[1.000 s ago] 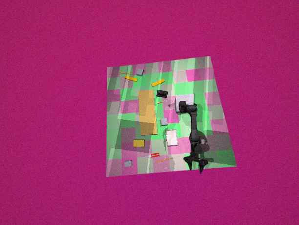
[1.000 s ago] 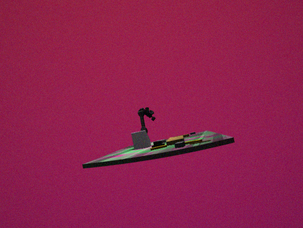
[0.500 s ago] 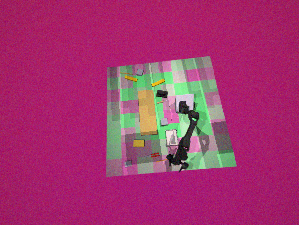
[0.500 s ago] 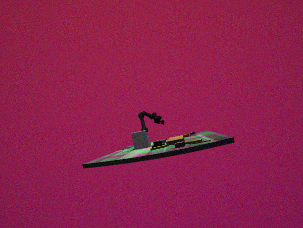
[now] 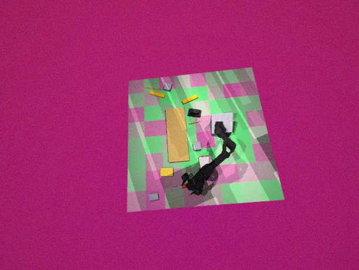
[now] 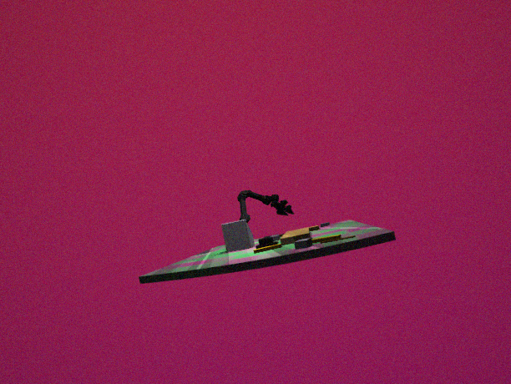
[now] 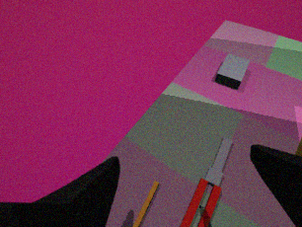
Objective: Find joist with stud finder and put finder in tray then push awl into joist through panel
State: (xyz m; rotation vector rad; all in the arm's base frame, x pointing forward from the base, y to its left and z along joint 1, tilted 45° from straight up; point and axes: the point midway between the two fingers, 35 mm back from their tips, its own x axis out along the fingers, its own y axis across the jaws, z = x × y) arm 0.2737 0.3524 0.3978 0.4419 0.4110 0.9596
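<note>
The stud finder is 720 mm to the right of my gripper tip, 120 mm below it and 100 mm behind it. Also, from my gripper tip: yellow block (170 mm ahead, 160 mm to the right, 150 mm below); white tray (220 mm to the right, 170 mm behind, 150 mm below); awl (640 mm to the right, 160 mm below, 100 mm behind).
</note>
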